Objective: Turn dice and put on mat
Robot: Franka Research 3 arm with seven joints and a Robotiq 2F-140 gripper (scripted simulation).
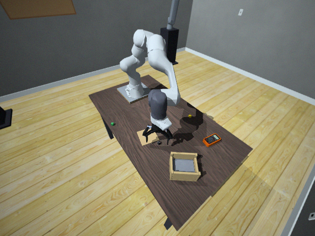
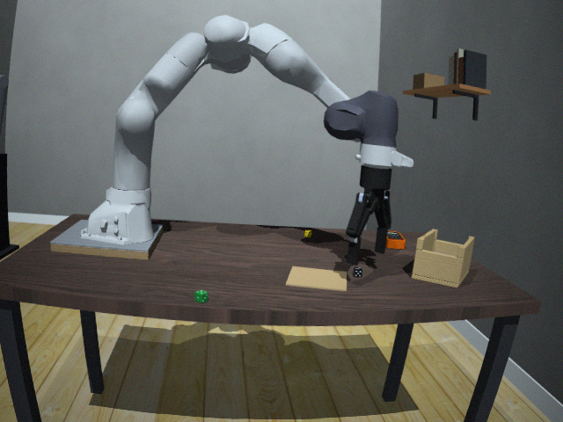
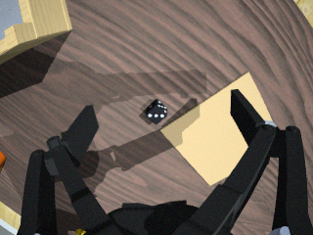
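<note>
Now: the black die 1 cm behind my hand, 2 cm to the left of it and 5 cm below it. Also, from my hand: orange multimeter: 20 cm ahead, 38 cm to the left, 5 cm below; tan mat: 12 cm behind, 1 cm to the right, 6 cm below; wooden box: 24 cm ahead, 3 cm to the left, 1 cm below.
</note>
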